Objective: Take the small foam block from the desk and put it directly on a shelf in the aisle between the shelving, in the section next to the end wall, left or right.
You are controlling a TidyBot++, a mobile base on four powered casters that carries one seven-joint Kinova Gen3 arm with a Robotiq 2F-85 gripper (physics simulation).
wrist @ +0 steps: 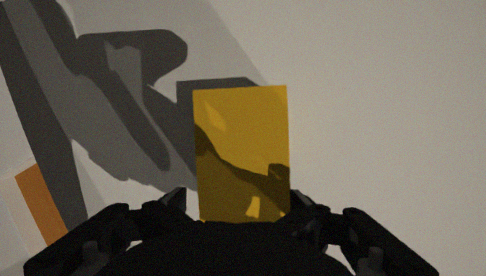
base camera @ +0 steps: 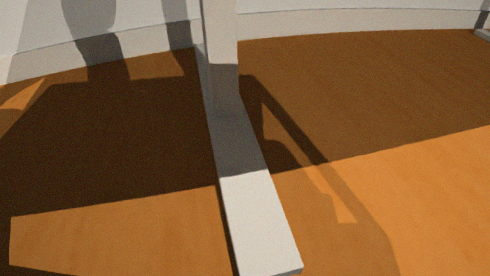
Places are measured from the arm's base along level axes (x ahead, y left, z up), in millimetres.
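Where they show: gripper, fingertip midpoint: (wrist: 237, 200).
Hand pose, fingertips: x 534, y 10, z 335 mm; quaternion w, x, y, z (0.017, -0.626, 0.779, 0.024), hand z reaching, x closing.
After its pixels a point has its place.
The small foam block (wrist: 240, 135) @(z 368, x 587, y -5 mm) is a yellow box on the pale desk top (wrist: 390, 110) @(z 323, x 582, y -136 mm) in the wrist view, at the middle. My gripper (wrist: 237, 200) @(z 335, x 534, y 10 mm) is open, its two black fingers low in the wrist view, one to each side of the block's near end. The gripper's palm hides the near edge of the block. Whether the fingers touch the block I cannot tell. The shelving does not show in either view.
In the base camera view a white desk leg with a long foot (base camera: 257, 220) stands on the orange-brown floor (base camera: 400, 80) @(z -397, x 708, y -416 mm). A pale wall (base camera: 350, 22) @(z -359, x 1062, y -370 mm) runs behind it. Orange floor also shows past the desk edge at the lower left of the wrist view.
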